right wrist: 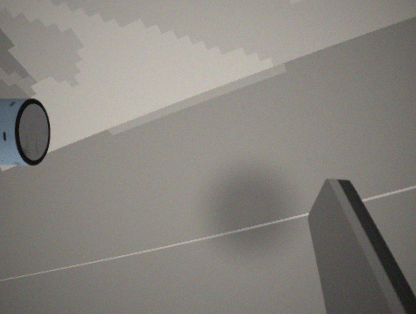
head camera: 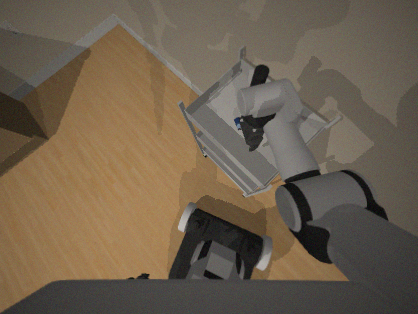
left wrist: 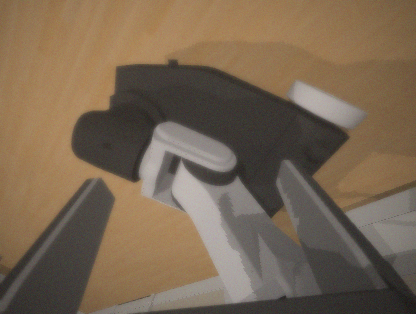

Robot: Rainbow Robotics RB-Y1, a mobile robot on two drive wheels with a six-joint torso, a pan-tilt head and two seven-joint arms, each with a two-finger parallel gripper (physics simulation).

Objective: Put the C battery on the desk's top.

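Seen in the pictures: left gripper, fingertip midpoint: (left wrist: 193, 180); right gripper, fingertip midpoint: (right wrist: 161, 188) (head camera: 247, 137); robot's base at its link origin: (head camera: 224, 231).
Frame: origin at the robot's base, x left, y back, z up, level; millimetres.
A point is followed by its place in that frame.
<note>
The C battery (head camera: 237, 123) {x 125, y -500, z 686 mm} (right wrist: 9, 132) {x 101, y -496, z 686 mm} is a small blue cylinder. In the head view it shows over the grey-white desk (head camera: 215, 125) {x 212, y -470, z 663 mm}, just left of my right gripper (head camera: 253, 140) {x 68, y -449, z 705 mm} (right wrist: 167, 187) {x 68, y -449, z 705 mm}. In the right wrist view it is cut off by the left edge, its round grey end towards the right. The right gripper is open and empty, over the desk; one finger shows clearly in its wrist view, and the battery is far to the left of that finger. My left gripper (left wrist: 193, 180) {x 230, y 258, z 557 mm} is open and empty, with the robot's dark base behind its fingers.
The robot's wheeled base (head camera: 225, 230) {x 0, y -34, z 191 mm} (left wrist: 215, 107) {x 153, y 271, z 169 mm} stands on the wooden floor (head camera: 120, 165) {x 974, y -131, z 1 mm} (left wrist: 60, 60) {x 27, y 878, z 1 mm}, near the desk's lower side. A brown piece of furniture (head camera: 17, 130) {x 1702, y -80, z 250 mm} is at the left. My right arm (head camera: 290, 145) {x -24, y -339, z 1013 mm} reaches over the desk and hides part of it.
</note>
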